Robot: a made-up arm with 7 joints. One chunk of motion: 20 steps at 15 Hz.
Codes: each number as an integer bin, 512 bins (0 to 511) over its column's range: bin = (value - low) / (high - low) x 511, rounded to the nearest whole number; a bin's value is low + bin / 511 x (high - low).
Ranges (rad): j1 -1.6..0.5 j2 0..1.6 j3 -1.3..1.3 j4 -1.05..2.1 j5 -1.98..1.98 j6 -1.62..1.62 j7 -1.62..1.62
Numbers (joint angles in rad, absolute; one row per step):
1: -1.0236 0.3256 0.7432 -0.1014 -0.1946 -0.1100 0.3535
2: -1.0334 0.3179 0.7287 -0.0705 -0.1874 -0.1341 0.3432
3: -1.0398 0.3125 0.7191 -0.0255 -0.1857 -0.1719 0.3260
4: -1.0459 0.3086 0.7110 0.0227 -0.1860 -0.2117 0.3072
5: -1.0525 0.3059 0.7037 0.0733 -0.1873 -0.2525 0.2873
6: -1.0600 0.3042 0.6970 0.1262 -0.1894 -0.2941 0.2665
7: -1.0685 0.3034 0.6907 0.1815 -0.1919 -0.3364 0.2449
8: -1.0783 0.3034 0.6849 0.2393 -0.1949 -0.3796 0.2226
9: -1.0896 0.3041 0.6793 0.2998 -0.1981 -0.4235 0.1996
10: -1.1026 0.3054 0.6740 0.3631 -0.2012 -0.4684 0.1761
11: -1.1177 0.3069 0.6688 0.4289 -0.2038 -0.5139 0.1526
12: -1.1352 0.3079 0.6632 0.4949 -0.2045 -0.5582 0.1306
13: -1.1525 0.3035 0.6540 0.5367 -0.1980 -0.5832 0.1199
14: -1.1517 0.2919 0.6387 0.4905 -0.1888 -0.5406 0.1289
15: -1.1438 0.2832 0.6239 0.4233 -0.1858 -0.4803 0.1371
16: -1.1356 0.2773 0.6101 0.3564 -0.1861 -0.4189 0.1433
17: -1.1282 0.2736 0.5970 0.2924 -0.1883 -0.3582 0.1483
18: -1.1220 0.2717 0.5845 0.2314 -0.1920 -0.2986 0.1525
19: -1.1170 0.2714 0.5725 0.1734 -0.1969 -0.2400 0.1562
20: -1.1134 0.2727 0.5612 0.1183 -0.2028 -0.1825 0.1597
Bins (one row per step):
1: 140 104 402 154 230 238 311
2: 138 102 399 159 231 234 310
3: 136 100 397 166 232 228 307
4: 135 99 395 174 231 222 304
5: 133 98 394 182 231 216 301
6: 131 97 392 191 231 209 298
7: 129 97 391 200 231 202 294
8: 127 97 390 209 230 196 291
9: 124 97 389 219 230 189 287
10: 121 98 388 229 230 182 283
11: 117 98 387 240 229 174 280
12: 113 98 386 251 229 167 276
13: 109 97 384 257 230 164 274
14: 109 93 381 250 231 170 276
15: 111 90 378 239 232 180 277
16: 113 89 375 228 231 189 278
17: 115 87 373 218 231 199 279
18: 116 87 370 208 231 208 280
19: 118 87 368 198 230 218 280
20: 118 87 366 190 229 227 281

